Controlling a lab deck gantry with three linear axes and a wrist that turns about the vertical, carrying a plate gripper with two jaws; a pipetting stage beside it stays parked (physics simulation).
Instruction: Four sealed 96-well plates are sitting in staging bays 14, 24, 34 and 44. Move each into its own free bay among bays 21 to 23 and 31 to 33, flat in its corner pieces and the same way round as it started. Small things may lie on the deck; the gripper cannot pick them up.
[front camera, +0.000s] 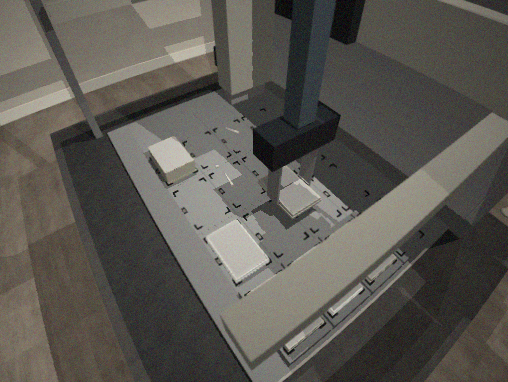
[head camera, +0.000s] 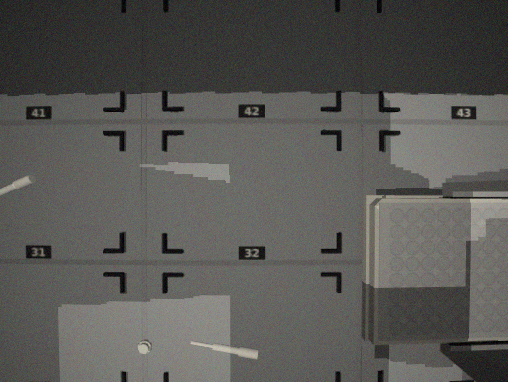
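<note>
My gripper is shut on a sealed plate, one jaw on each long side. The plate is level and raised above the deck, over the bay 33 area; its right part is cut off in the head view. Three more sealed plates, a near one, a middle one and a far one, sit in the staging row beyond the pale beam in the front view. In the head view, bay 32's marker shows with its corner pieces, and bay 31's marker is at the left.
A tall pale block and a white plate stand along the left deck side. One loose tip lies in bay 31, another in bay 22. A small cap lies between bays 21 and 22. A beam crosses the front.
</note>
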